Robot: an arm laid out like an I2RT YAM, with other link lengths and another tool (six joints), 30 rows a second.
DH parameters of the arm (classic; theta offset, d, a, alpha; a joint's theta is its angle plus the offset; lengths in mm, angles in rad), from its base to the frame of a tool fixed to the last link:
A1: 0 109.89 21.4 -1.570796
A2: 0 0 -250.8 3.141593
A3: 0.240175 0 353.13 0
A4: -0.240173 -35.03 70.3 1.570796
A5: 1.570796 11.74 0 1.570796
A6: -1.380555 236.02 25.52 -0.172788
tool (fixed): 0 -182.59 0 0
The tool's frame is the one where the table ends.
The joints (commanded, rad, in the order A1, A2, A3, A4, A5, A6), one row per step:
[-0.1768, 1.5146, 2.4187, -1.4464, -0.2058, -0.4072]
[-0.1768, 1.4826, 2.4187, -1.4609, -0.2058, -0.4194]
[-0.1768, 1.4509, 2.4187, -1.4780, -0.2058, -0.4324]
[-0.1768, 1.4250, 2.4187, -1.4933, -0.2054, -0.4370]
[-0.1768, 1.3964, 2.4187, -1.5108, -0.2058, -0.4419]
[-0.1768, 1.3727, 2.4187, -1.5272, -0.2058, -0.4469]
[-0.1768, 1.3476, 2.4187, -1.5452, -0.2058, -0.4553]
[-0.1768, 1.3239, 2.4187, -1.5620, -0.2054, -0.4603]
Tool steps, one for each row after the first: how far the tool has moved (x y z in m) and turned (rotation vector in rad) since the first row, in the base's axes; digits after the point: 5 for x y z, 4 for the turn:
[-0.01736, 0.00332, 0.00540, -0.0136, -0.0179, 0.0061]
[-0.03485, 0.00667, 0.00986, -0.0276, -0.0329, 0.0124]
[-0.04917, 0.00929, 0.01311, -0.0337, -0.0435, 0.0142]
[-0.06510, 0.01224, 0.01621, -0.0398, -0.0547, 0.0167]
[-0.07846, 0.01471, 0.01817, -0.0455, -0.0622, 0.0190]
[-0.09271, 0.01739, 0.01973, -0.0542, -0.0696, 0.0229]
[-0.10612, 0.01985, 0.02097, -0.0601, -0.0765, 0.0248]

